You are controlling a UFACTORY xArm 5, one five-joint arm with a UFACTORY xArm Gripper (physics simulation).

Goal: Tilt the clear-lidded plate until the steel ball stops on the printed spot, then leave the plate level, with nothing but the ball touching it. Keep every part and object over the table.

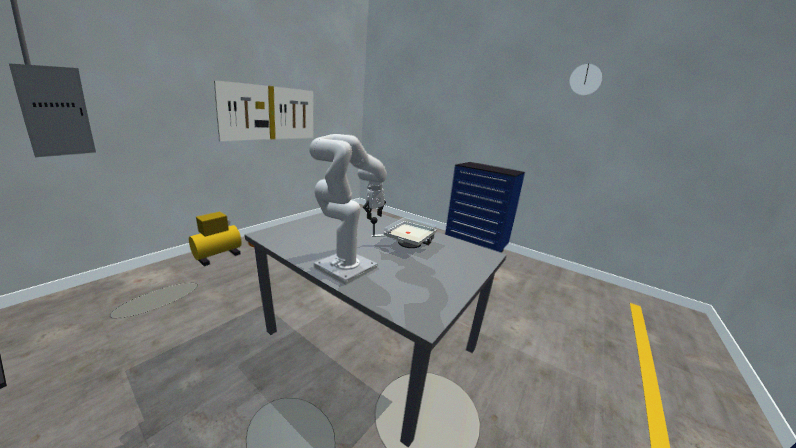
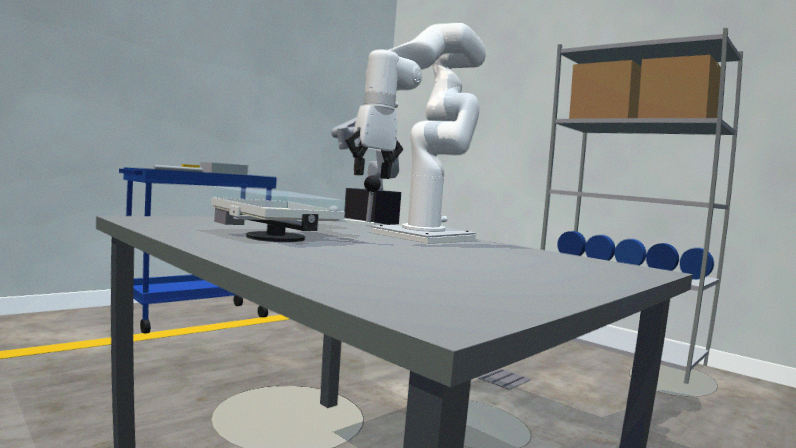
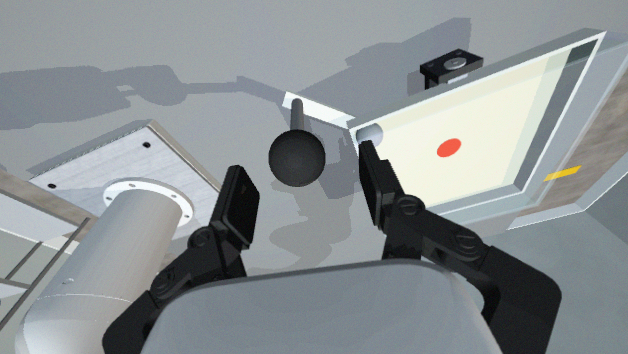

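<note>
The lidded plate [image 1: 421,233] [image 2: 253,211] [image 3: 500,125] sits on its round black pivot stand [image 2: 275,235]. I cannot tell whether it is exactly level. The steel ball [image 3: 370,134] lies under the clear lid in the plate's corner nearest the lever, away from the red printed spot [image 1: 407,232] [image 3: 449,148]. A pale lever arm [image 3: 325,109] leads from that corner to an upright rod with a black knob [image 1: 373,220] [image 2: 372,183] [image 3: 297,158]. My gripper [image 1: 374,214] [image 2: 372,171] [image 3: 303,169] is open and empty, fingers apart just above the knob.
The arm's base plate [image 1: 334,268] [image 2: 445,236] [image 3: 120,160] stands on the table [image 1: 311,233] [image 2: 445,300] near the lever. A black block [image 3: 451,65] juts out from the plate's side. A blue cart [image 2: 194,176], a shelf rack [image 2: 551,161] and a blue drawer cabinet [image 1: 483,208] stand off the table.
</note>
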